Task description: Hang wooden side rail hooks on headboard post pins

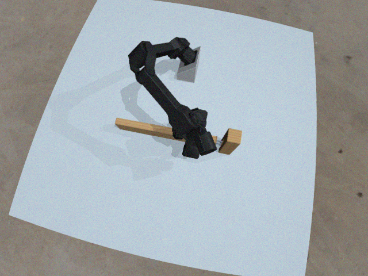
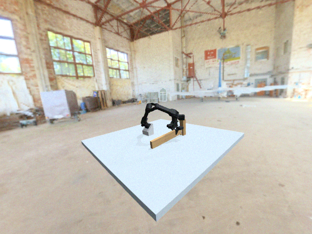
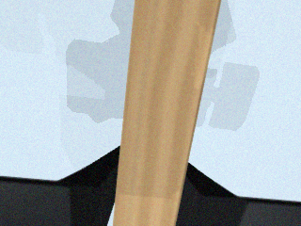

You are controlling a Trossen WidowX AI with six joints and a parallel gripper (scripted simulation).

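Right now my gripper tip is 14 cm to the right of the headboard post and 4 cm below it.
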